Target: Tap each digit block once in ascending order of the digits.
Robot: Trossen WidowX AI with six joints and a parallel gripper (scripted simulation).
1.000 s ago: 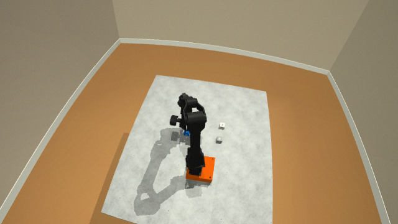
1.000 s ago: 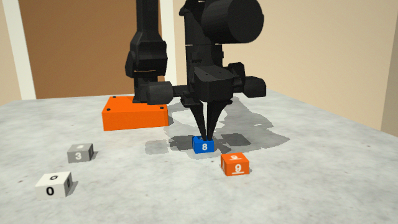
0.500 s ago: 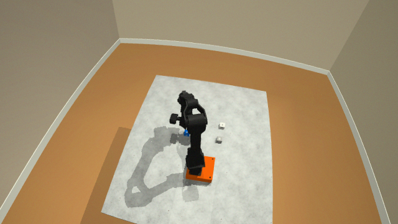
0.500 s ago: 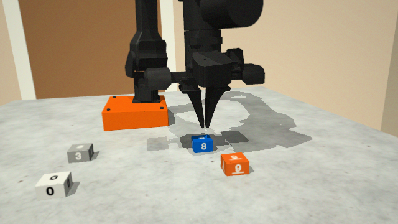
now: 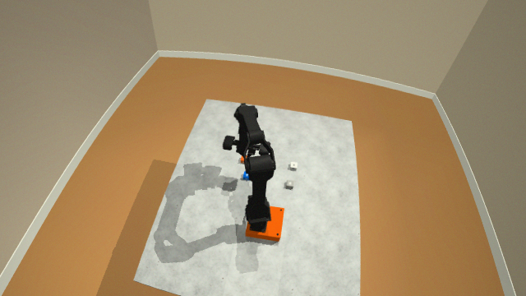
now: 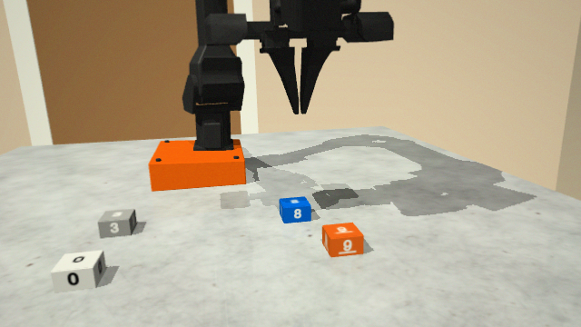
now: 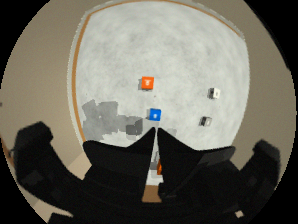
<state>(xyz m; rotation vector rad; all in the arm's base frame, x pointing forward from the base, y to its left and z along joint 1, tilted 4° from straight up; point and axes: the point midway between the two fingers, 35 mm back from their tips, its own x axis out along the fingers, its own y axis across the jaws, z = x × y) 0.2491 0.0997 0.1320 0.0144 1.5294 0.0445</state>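
The orange block is 110 mm below my gripper tip, 80 mm ahead of it and 30 mm to the left of it. Round my gripper tip: grey block (210 mm to the right, 110 mm below, 20 mm behind); then white block (210 mm to the right, 110 mm below, 90 mm ahead); then blue block (110 mm below, 10 mm to the right, 10 mm behind).
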